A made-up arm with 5 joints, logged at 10 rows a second.
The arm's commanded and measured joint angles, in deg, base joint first. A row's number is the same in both.
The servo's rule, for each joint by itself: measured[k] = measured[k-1] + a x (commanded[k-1-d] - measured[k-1]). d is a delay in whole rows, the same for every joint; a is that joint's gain. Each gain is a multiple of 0.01, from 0.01 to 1. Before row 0 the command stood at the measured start. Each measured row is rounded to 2 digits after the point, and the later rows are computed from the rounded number. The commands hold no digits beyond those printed.
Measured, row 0:
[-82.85, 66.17, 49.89, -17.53, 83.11]
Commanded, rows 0 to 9:
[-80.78, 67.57, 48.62, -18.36, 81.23]
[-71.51, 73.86, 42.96, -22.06, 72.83]
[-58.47, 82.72, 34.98, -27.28, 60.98]
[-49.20, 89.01, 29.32, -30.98, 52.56]
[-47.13, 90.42, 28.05, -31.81, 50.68]
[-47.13, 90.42, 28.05, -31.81, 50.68]
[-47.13, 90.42, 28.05, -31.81, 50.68]
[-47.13, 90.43, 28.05, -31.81, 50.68]
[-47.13, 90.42, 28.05, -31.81, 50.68]
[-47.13, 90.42, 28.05, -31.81, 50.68]
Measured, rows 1 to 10:
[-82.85, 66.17, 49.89, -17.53, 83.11]
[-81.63, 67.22, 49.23, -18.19, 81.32]
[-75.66, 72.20, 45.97, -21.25, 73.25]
[-65.52, 80.09, 40.26, -26.01, 61.59]
[-55.89, 86.78, 34.57, -29.94, 53.01]
[-50.72, 89.51, 31.18, -31.42, 50.80]
[-48.60, 90.19, 29.55, -31.73, 50.69]
[-47.73, 90.36, 28.77, -31.79, 50.68]
[-47.38, 90.41, 28.40, -31.81, 50.68]
[-47.23, 90.42, 28.22, -31.81, 50.68]
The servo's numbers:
d 1
a 0.59 0.75 0.52 0.79 0.95

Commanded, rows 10 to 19:
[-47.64, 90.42, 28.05, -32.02, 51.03]
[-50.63, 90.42, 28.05, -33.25, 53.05]
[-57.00, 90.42, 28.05, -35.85, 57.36]
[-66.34, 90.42, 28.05, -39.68, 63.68]
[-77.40, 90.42, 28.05, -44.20, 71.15]
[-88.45, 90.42, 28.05, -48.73, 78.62]
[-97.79, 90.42, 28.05, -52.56, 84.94]
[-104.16, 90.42, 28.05, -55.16, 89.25]
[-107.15, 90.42, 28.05, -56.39, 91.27]
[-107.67, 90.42, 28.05, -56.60, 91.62]
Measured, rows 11 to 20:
[-47.17, 90.42, 28.13, -31.81, 50.68]
[-47.45, 90.42, 28.09, -31.98, 51.01]
[-49.33, 90.42, 28.07, -32.98, 52.95]
[-53.86, 90.42, 28.06, -35.25, 57.14]
[-61.22, 90.42, 28.05, -38.75, 63.35]
[-70.77, 90.42, 28.05, -43.06, 70.76]
[-81.20, 90.42, 28.05, -47.54, 78.23]
[-90.99, 90.42, 28.05, -51.51, 84.60]
[-98.76, 90.42, 28.05, -54.39, 89.02]
[-103.71, 90.42, 28.05, -55.97, 91.16]

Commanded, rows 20 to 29:
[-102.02, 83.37, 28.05, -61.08, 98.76]
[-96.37, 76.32, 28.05, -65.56, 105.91]
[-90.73, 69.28, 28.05, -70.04, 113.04]
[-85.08, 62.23, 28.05, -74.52, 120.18]
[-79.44, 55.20, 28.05, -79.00, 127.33]
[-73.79, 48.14, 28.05, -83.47, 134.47]
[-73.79, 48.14, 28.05, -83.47, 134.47]
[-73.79, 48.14, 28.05, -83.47, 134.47]
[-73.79, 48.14, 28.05, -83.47, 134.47]
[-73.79, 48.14, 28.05, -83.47, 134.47]
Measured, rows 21 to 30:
[-106.05, 90.42, 28.05, -56.47, 91.60]
[-103.67, 85.13, 28.05, -60.11, 98.40]
[-99.36, 78.52, 28.05, -64.42, 105.53]
[-94.27, 71.59, 28.05, -68.86, 112.66]
[-88.85, 64.57, 28.05, -73.33, 119.80]
[-83.30, 57.54, 28.05, -77.81, 126.95]
[-77.69, 50.49, 28.05, -82.28, 134.09]
[-75.39, 48.73, 28.05, -83.22, 134.45]
[-74.45, 48.29, 28.05, -83.42, 134.47]
[-74.06, 48.18, 28.05, -83.46, 134.47]

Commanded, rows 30 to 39:
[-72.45, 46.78, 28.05, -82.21, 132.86]
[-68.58, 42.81, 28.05, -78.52, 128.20]
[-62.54, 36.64, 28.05, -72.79, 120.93]
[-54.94, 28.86, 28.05, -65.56, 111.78]
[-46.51, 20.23, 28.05, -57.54, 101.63]
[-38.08, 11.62, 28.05, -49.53, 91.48]
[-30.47, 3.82, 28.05, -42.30, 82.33]
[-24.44, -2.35, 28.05, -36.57, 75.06]
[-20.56, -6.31, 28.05, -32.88, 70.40]
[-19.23, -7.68, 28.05, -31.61, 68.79]
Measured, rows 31 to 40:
[-73.90, 48.15, 28.05, -83.47, 134.47]
[-73.04, 47.12, 28.05, -82.47, 132.94]
[-70.41, 43.89, 28.05, -79.35, 128.44]
[-65.77, 38.45, 28.05, -74.17, 121.31]
[-59.38, 31.26, 28.05, -67.37, 112.26]
[-51.79, 22.99, 28.05, -59.60, 102.16]
[-43.70, 14.46, 28.05, -51.64, 92.01]
[-35.89, 6.48, 28.05, -44.26, 82.81]
[-29.13, -0.14, 28.05, -38.18, 75.45]
[-24.07, -4.77, 28.05, -33.99, 70.65]

